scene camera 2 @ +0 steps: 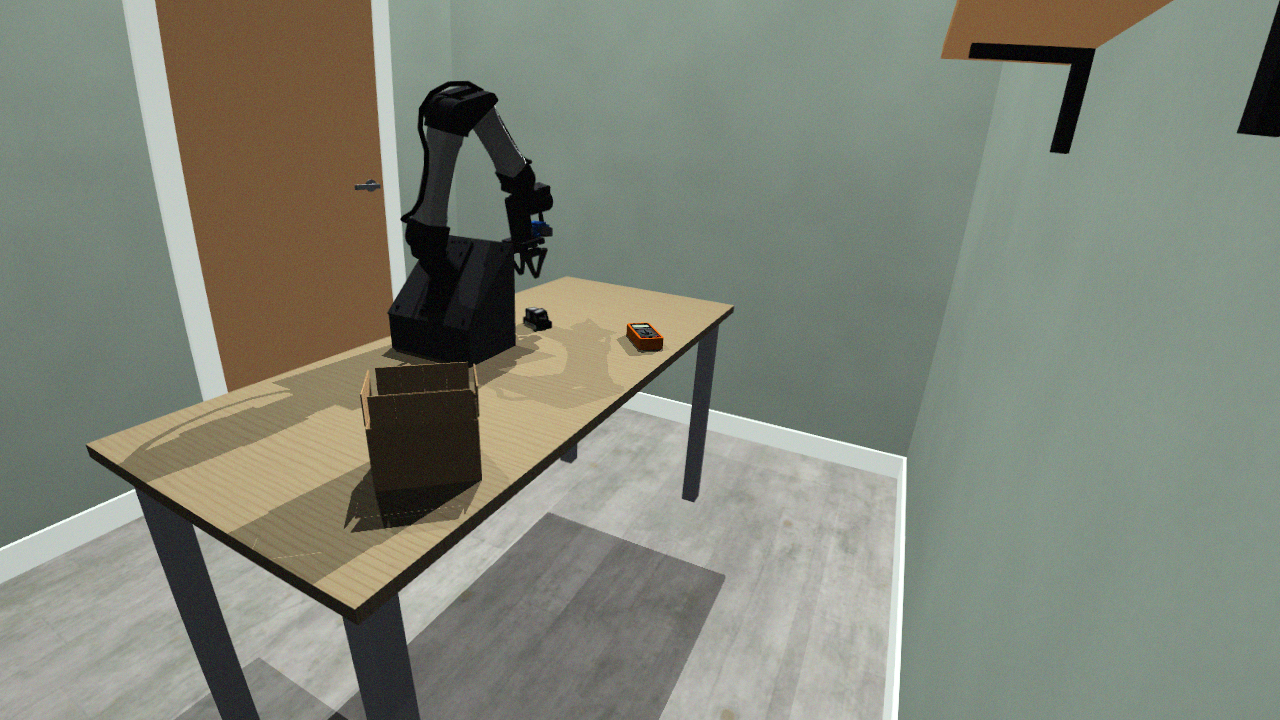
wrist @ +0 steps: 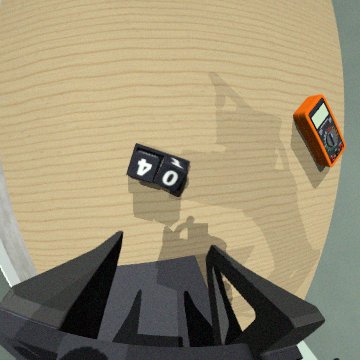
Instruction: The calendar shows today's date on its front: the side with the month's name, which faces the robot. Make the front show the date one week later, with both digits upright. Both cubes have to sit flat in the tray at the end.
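Observation:
The dark calendar point(scene camera 2: 537, 318) stands on the table beside the robot's base. In the wrist view its two black cubes lie side by side at the tray. The left cube point(wrist: 144, 167) shows a white 4 on its upper face, upside down in this view. The right cube point(wrist: 170, 176) shows a white 0 on its upper face and part of another white digit, too foreshortened to read, on its far side. The month's name does not show, and I cannot tell whether both cubes sit flat. My gripper point(scene camera 2: 529, 263) point(wrist: 166, 245) is open and empty, above the table and apart from the calendar.
An orange multimeter point(scene camera 2: 644, 335) point(wrist: 322, 131) lies to the right of the calendar in the wrist view. An open cardboard box point(scene camera 2: 425, 443) stands near the table's near end in the scene view. A wall shelf point(scene camera 2: 1029, 26) hangs at the upper right.

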